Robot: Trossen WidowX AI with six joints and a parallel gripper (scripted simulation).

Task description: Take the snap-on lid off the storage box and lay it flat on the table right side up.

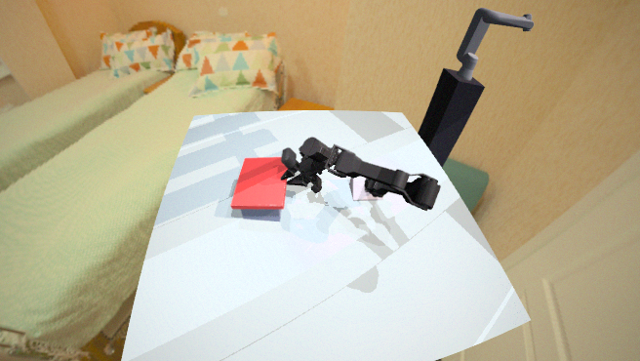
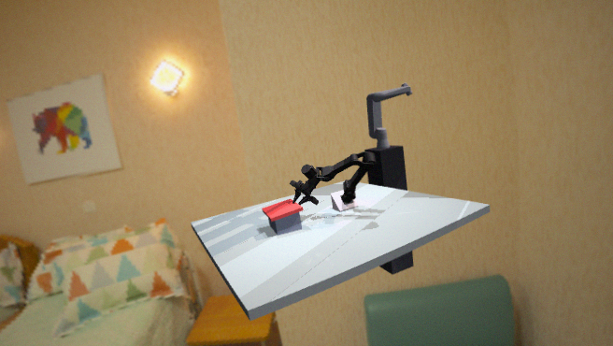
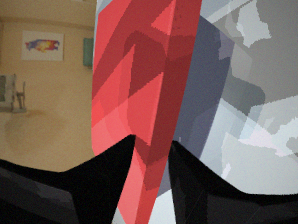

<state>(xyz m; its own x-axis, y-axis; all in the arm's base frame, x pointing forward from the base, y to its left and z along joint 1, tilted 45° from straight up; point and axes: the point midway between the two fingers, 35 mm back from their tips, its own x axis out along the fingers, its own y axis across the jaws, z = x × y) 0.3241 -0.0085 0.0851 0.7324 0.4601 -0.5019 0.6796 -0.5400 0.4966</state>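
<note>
My gripper tip is 8 cm short of the red lid. The rest, counted from my gripper tip: storage box (7 cm ahead, 6 cm below).
</note>
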